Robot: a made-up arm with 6 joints.
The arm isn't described. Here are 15 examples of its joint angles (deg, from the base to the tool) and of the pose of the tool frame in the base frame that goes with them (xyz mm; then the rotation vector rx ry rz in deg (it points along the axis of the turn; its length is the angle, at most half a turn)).
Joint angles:
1: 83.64 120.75 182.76 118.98 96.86 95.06
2: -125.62 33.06 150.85 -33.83 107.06 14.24
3: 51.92 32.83 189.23 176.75 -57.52 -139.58
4: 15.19 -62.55 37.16 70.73 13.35 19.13
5: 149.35 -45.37 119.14 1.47 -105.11 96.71
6: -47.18 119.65 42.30 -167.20 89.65 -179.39
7: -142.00 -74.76 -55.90 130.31 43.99 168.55
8: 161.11 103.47 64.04 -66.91 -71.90 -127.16
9: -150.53 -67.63 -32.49 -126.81 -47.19 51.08
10: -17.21 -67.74 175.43 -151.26 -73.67 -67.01
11: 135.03 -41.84 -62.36 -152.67 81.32 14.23
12: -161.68 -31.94 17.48 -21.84 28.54 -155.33
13: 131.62 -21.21 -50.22 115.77 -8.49 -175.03
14: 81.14 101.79 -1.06 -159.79 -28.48 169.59
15: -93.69 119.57 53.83 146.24 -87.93 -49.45
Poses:
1: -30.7 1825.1 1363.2 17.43 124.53 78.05
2: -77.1 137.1 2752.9 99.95 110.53 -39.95
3: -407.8 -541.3 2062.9 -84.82 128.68 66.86
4: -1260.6 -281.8 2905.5 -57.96 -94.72 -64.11
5: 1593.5 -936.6 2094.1 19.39 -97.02 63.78
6: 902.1 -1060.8 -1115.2 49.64 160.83 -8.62
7: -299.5 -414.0 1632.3 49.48 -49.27 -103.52
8: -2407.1 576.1 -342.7 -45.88 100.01 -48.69
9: -88.6 -230.8 2344.9 -12.56 -57.93 -67.27
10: -1131.1 479.8 -172.5 -98.19 13.58 47.16
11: -379.7 551.1 1115.1 30.12 64.70 -4.28
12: -386.1 -77.7 3177.4 3.70 -105.08 15.40
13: -796.7 950.4 1268.9 6.52 67.98 98.69
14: 148.6 1240.1 -1029.2 -54.09 63.00 81.01
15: -283.7 -2088.0 -859.7 -73.33 122.70 -88.95
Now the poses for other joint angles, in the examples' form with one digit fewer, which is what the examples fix.
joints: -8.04 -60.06 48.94 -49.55 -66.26 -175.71
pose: -1252 365 2775 153.2 60.8 60.5
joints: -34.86 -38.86 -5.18 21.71 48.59 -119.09
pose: 475 -241 2843 54.8 -58.5 49.2
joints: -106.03 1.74 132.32 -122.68 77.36 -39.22
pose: -22 720 3056 28.3 -119.3 98.6
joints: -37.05 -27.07 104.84 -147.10 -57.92 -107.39
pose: -1193 1055 2746 48.9 85.3 86.9
